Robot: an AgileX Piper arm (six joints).
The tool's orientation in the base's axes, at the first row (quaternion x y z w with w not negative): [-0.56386, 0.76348, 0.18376, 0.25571]
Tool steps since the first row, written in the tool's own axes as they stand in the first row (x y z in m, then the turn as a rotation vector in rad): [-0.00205, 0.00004, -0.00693, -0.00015, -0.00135, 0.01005]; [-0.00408, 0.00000, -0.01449, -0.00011, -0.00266, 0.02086]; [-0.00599, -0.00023, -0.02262, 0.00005, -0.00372, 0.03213]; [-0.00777, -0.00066, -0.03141, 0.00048, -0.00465, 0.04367]
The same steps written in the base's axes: [-0.00083, -0.00236, 0.00678, 0.00317, 0.00543, -0.00796]; [-0.00170, -0.00511, 0.01406, 0.00639, 0.01116, -0.01664]; [-0.00253, -0.00834, 0.02172, 0.00943, 0.01714, -0.02576]; [-0.00331, -0.01211, 0.02983, 0.01233, 0.02310, -0.03526]
